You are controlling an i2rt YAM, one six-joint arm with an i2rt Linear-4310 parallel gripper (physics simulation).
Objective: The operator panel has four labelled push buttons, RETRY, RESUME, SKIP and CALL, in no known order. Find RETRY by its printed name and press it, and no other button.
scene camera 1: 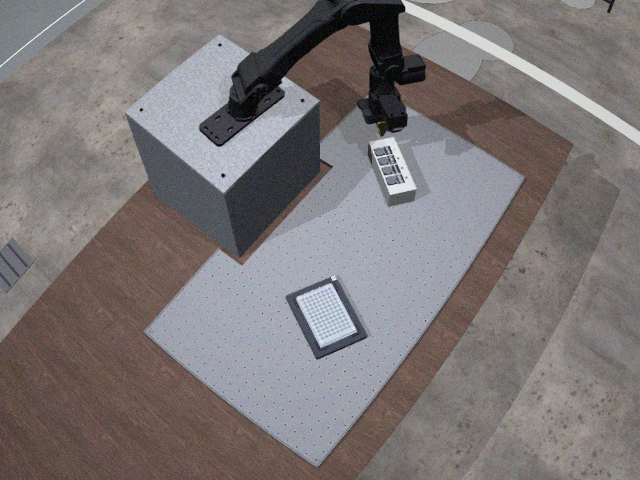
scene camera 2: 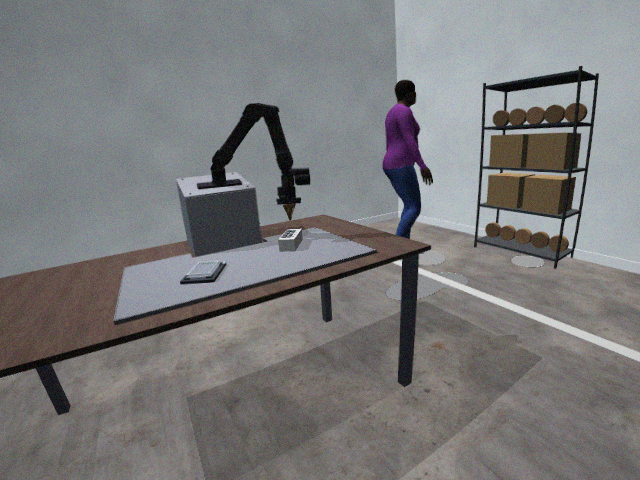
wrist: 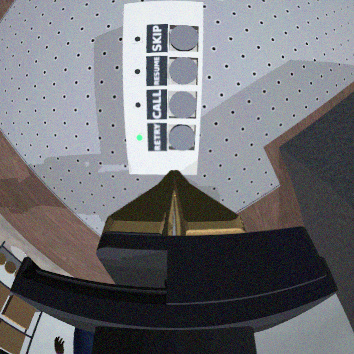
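The white operator panel stands on the perforated board. In the wrist view its round grey buttons are SKIP, RESUME, CALL and RETRY, with RETRY nearest the gripper. The small lamp beside the RETRY label is lit green; the other three lamps are dark. My gripper is shut and empty, with its brass-coloured tips together. It hangs above the RETRY end of the panel, apart from the buttons.
A white well plate sits in a dark holder on the perforated board. The arm stands on a grey pedestal. A person in purple and a shelf rack are beyond the table.
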